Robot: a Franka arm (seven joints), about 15 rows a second.
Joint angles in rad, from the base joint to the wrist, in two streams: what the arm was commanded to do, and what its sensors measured. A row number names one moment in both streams.
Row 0, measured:
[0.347, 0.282, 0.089, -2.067, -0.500, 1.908, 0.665]
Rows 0 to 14, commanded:
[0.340, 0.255, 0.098, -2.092, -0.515, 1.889, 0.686]
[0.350, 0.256, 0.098, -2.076, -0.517, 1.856, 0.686]
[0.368, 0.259, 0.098, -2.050, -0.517, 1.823, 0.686]
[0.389, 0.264, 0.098, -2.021, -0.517, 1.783, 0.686]
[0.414, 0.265, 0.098, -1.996, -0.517, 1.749, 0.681]
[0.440, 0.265, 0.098, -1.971, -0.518, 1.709, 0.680]
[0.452, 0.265, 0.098, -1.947, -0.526, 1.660, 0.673]
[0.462, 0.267, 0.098, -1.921, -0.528, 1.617, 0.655]
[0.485, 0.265, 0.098, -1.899, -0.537, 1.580, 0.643]
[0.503, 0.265, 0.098, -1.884, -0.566, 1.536, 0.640]
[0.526, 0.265, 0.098, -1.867, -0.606, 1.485, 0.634]
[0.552, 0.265, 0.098, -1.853, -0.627, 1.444, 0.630]
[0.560, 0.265, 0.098, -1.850, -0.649, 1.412, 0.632]
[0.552, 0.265, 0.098, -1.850, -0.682, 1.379, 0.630]
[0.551, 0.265, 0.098, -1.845, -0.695, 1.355, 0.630]
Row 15, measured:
[0.562, 0.265, 0.097, -1.856, -0.646, 1.401, 0.656]
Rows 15 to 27, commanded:
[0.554, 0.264, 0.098, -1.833, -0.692, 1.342, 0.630]
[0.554, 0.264, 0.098, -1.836, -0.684, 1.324, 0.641]
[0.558, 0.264, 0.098, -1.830, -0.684, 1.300, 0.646]
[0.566, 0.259, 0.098, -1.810, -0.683, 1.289, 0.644]
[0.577, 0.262, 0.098, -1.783, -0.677, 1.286, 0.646]
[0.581, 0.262, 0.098, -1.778, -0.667, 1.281, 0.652]
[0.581, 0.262, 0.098, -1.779, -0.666, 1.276, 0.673]
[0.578, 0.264, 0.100, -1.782, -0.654, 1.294, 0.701]
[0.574, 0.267, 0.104, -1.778, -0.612, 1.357, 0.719]
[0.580, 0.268, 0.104, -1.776, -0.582, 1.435, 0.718]
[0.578, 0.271, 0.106, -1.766, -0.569, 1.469, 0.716]
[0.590, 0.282, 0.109, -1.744, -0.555, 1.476, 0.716]
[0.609, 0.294, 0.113, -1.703, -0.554, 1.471, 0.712]
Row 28, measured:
[0.587, 0.269, 0.103, -1.774, -0.578, 1.471, 0.699]
